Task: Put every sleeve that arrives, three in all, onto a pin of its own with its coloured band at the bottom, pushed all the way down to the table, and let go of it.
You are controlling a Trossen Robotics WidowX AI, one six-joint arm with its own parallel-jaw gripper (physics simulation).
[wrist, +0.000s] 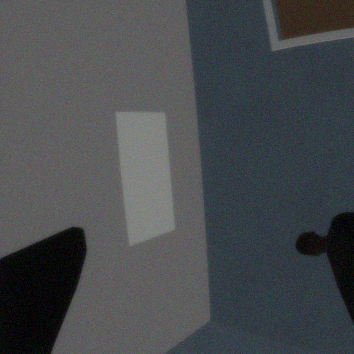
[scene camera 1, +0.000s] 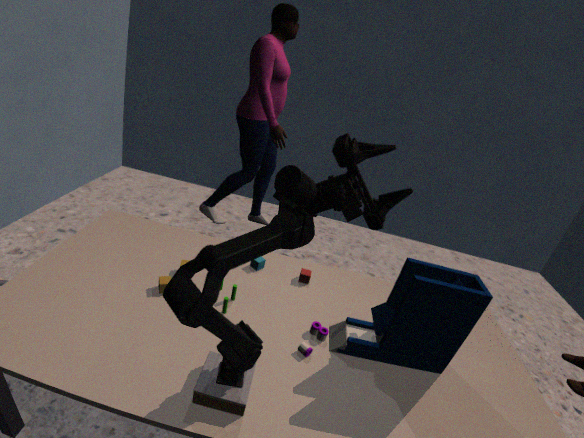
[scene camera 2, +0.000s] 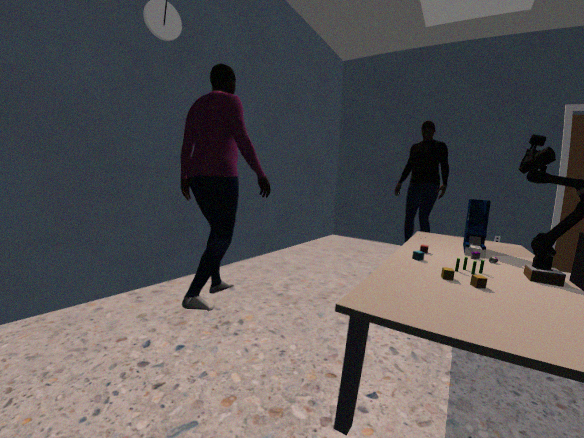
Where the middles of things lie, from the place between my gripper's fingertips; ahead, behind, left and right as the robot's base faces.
Now: the chute tray point(scene camera 1: 354, 337) 610 mm below my hand, 190 mm ahead of it and 140 mm to the right of it.
